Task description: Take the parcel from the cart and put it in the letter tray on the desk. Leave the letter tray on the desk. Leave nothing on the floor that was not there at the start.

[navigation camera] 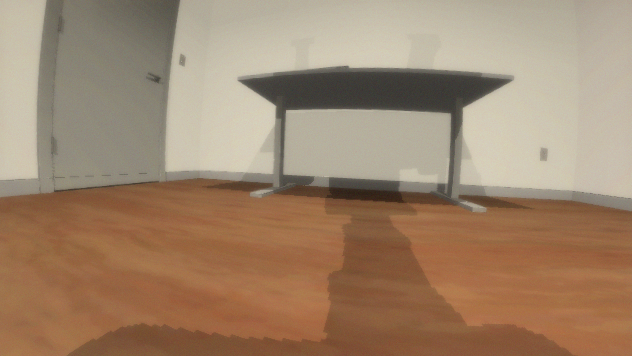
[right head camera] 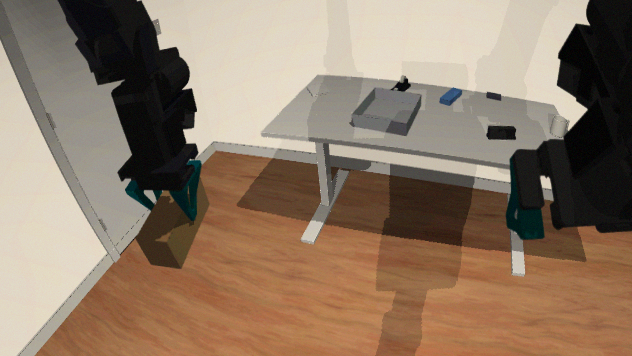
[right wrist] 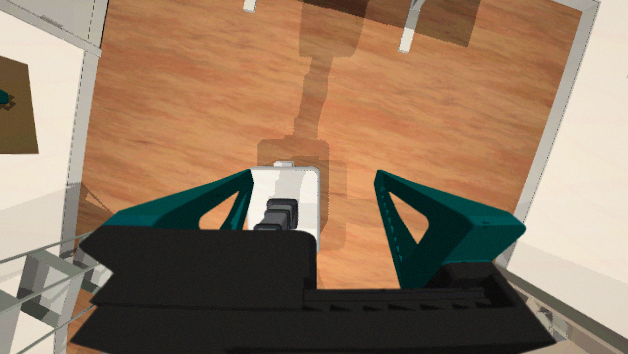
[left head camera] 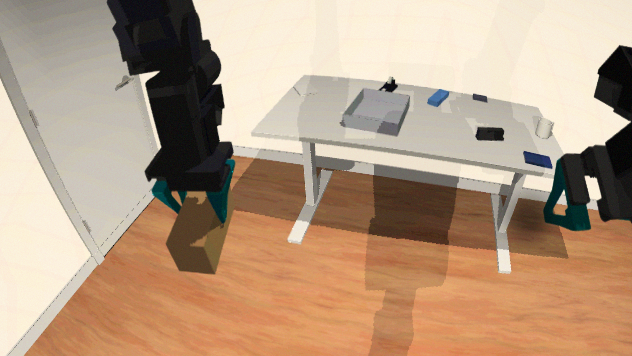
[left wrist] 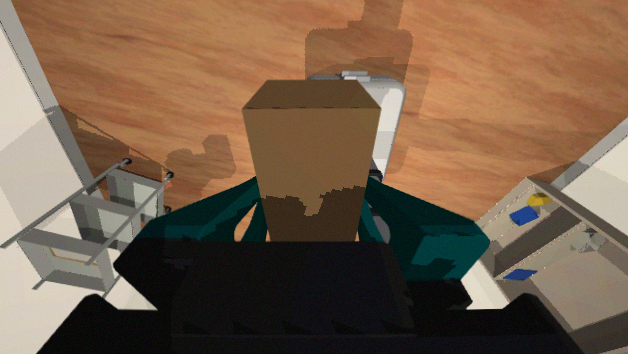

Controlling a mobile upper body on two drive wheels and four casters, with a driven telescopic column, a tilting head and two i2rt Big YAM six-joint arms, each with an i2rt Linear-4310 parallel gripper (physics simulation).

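Places are measured from the left arm's base along level axes (x left, y back, z up), in centimetres.
Pixels of known places: left gripper, fingertip midpoint: [right head camera: 178, 217] [left head camera: 205, 219] [left wrist: 312, 177]; right gripper, fingertip midpoint: [right head camera: 548, 219] [right wrist: 313, 176] [left head camera: 577, 214].
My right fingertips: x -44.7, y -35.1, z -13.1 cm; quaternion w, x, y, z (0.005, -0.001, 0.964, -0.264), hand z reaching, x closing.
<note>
Behind a point stands the place of what it marks.
The parcel, a long brown box [left head camera: 192, 255] {x -0.8, y -37.1, z -20.7 cm} [right head camera: 162, 247] {x -1.7, y -37.1, z -20.1 cm} [left wrist: 312, 140] {x -0.3, y -48.8, z -18.8 cm} [right wrist: 17, 125] {x -2.9, y -41.1, z -22.4 cm}, hangs in the air above the floor, left of the desk in the head views. My left gripper [left head camera: 200, 215] {x -0.3, y -44.6, z -21.8 cm} [right head camera: 173, 212] {x -0.3, y -44.6, z -21.8 cm} [left wrist: 312, 177] {x -0.3, y -44.6, z -21.8 cm} is shut on it, a finger on each side. My right gripper [right wrist: 313, 176] {x -44.7, y -35.1, z -13.1 cm} is open and empty. The letter tray [left head camera: 370, 124] {x -31.4, y -151.2, z -65.4 cm} [right head camera: 378, 125] {x -30.9, y -151.3, z -66.2 cm} is grey and shallow and stands on the left half of the desk [left head camera: 440, 137] {x -63.6, y -147.2, z -69.0 cm} [right head camera: 450, 137] {x -63.5, y -146.5, z -69.0 cm} [navigation camera: 375, 90] {x -63.2, y -160.0, z -71.5 cm}; both grippers are apart from it. The cart [left wrist: 60, 241] {x 125.9, y 30.5, z -71.6 cm} stands at the left of the left wrist view.
A blue box [left head camera: 438, 97] {x -72.4, y -185.9, z -66.0 cm} [right head camera: 450, 96] {x -72.2, y -185.5, z -66.0 cm}, a black box [left head camera: 489, 133] {x -88.4, y -146.1, z -65.2 cm} [right head camera: 501, 132] {x -88.9, y -146.1, z -65.4 cm}, a white mug [left head camera: 544, 128] {x -123.6, y -150.3, z -63.0 cm} [right head camera: 559, 126] {x -123.9, y -150.2, z -62.9 cm} and a dark blue flat item [left head camera: 537, 159] {x -108.7, y -128.9, z -67.8 cm} lie or stand on the desk. A door [left head camera: 90, 100] {x 123.3, y -165.7, z -48.2 cm} [navigation camera: 110, 100] {x 124.8, y -159.9, z -77.7 cm} is at the left.
</note>
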